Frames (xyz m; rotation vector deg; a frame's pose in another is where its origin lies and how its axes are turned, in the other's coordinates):
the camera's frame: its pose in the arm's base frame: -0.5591 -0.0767 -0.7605 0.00 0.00 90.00
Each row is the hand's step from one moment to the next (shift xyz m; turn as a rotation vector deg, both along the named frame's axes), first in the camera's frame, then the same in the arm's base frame.
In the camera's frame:
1: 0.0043 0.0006 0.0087 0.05 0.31 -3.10
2: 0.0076 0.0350 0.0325 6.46 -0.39 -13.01
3: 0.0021 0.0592 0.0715 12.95 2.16 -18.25
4: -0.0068 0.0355 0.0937 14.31 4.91 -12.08
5: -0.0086 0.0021 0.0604 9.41 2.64 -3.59
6: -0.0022 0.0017 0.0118 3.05 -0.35 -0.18
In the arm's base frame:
1: -0.0006 0.0043 0.0087 -0.31 0.05 -3.10
2: -0.0350 0.0076 0.0325 0.39 6.46 -13.01
3: -0.0592 0.0021 0.0715 -2.16 12.95 -18.25
4: -0.0355 -0.0068 0.0937 -4.91 14.31 -12.08
5: -0.0021 -0.0086 0.0604 -2.64 9.41 -3.59
6: -0.0017 -0.0022 0.0118 0.35 3.05 -0.18

